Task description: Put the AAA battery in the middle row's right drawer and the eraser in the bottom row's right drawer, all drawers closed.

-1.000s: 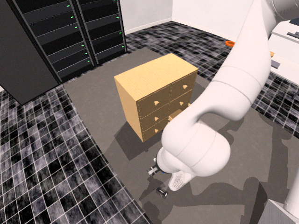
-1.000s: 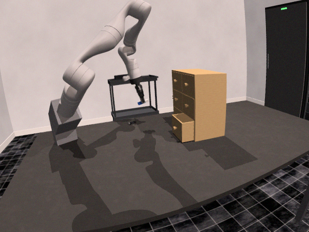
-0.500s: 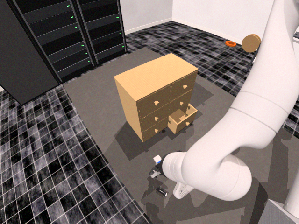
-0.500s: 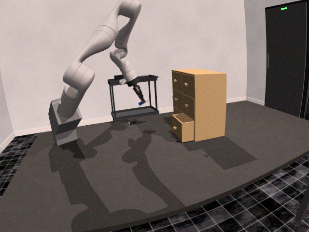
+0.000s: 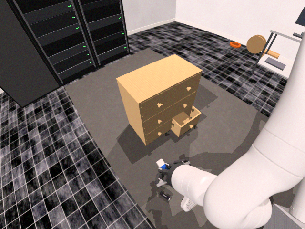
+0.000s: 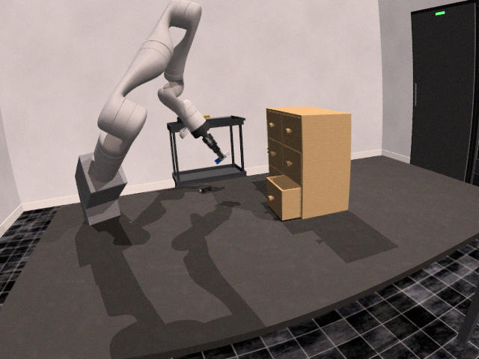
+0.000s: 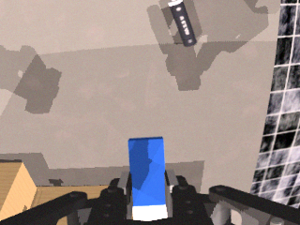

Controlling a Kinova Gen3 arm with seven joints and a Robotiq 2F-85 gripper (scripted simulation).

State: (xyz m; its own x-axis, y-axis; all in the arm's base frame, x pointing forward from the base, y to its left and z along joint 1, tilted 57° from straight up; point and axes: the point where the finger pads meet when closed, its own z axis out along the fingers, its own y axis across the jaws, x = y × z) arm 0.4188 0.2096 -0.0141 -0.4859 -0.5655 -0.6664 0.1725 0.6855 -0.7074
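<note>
The green AAA battery lies 23 cm ahead of my hand, 28 cm to the right of it and 4 cm below it. The rest, counted from my hand: dark AAA battery: 6 cm behind, 6 cm to the left, 15 cm below; white eraser: 1 cm ahead, 1 cm below.
</note>
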